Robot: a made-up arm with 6 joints. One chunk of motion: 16 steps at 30 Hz.
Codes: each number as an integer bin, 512 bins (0 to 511) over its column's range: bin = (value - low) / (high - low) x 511, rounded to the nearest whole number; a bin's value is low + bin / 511 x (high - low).
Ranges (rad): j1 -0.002..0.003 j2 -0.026..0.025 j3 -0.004..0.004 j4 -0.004..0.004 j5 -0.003..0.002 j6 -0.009..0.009
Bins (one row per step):
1: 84 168 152 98 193 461
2: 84 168 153 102 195 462
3: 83 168 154 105 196 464
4: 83 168 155 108 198 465
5: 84 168 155 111 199 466
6: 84 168 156 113 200 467
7: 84 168 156 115 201 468
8: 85 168 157 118 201 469
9: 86 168 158 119 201 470
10: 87 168 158 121 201 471
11: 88 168 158 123 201 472
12: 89 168 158 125 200 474
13: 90 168 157 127 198 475
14: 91 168 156 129 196 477
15: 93 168 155 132 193 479
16: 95 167 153 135 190 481
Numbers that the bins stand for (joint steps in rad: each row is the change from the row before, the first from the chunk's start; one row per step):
1: -0.00118 -0.00923 -0.00162 -0.00247 -0.00111 0.00724
2: -0.00118 -0.00923 -0.00160 -0.00240 -0.00109 0.00727
3: -0.00119 -0.00923 -0.00159 -0.00236 -0.00108 0.00734
4: -0.00119 -0.00923 -0.00157 -0.00231 -0.00106 0.00738
5: -0.00118 -0.00923 -0.00157 -0.00226 -0.00105 0.00741
6: -0.00118 -0.00923 -0.00156 -0.00223 -0.00104 0.00745
7: -0.00118 -0.00923 -0.00156 -0.00220 -0.00103 0.00749
8: -0.00117 -0.00923 -0.00154 -0.00215 -0.00103 0.00752
9: -0.00116 -0.00923 -0.00153 -0.00214 -0.00103 0.00756
10: -0.00115 -0.00923 -0.00153 -0.00211 -0.00103 0.00759
11: -0.00114 -0.00923 -0.00153 -0.00207 -0.00103 0.00763
12: -0.00113 -0.00923 -0.00153 -0.00204 -0.00104 0.00770
13: -0.00112 -0.00923 -0.00154 -0.00201 -0.00106 0.00773
14: -0.00111 -0.00923 -0.00156 -0.00198 -0.00108 0.00780
15: -0.00109 -0.00923 -0.00157 -0.00193 -0.00111 0.00787
16: -0.00107 -0.00933 -0.00160 -0.00189 -0.00114 0.00794

